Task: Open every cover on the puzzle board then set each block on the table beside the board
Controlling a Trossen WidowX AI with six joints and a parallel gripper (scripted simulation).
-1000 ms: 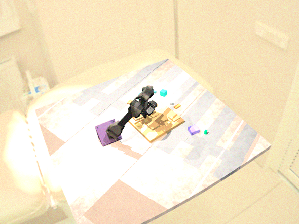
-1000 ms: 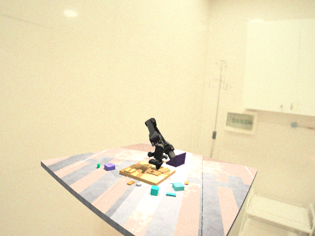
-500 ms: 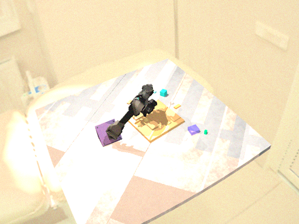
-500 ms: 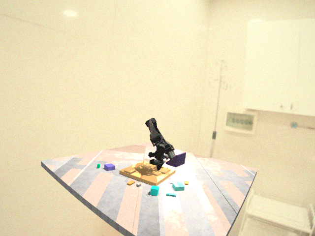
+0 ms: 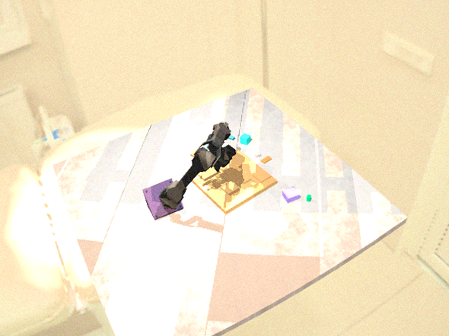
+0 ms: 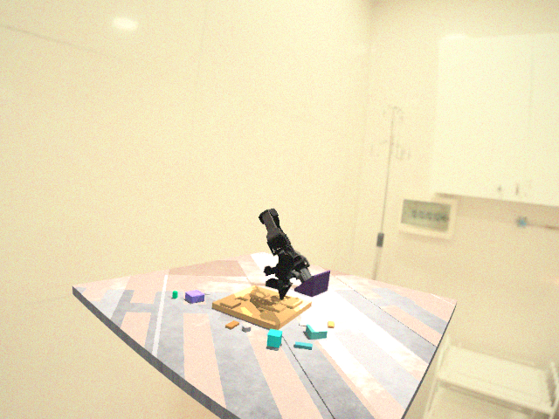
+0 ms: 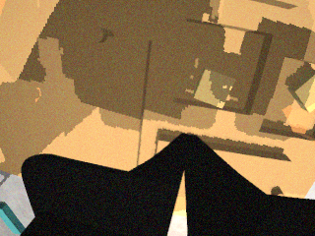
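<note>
Now: gripper tip 24 cm short of the small grey piece, 5 cm to the right of it and 4 cm above it. Also, from my gripper tip: cyan cube 24 cm ahead, 17 cm to the left, 2 cm below; then teal block 23 cm to the left, 8 cm ahead, 3 cm below; then flat teal piece 25 cm to the left, 18 cm ahead, 4 cm below.
</note>
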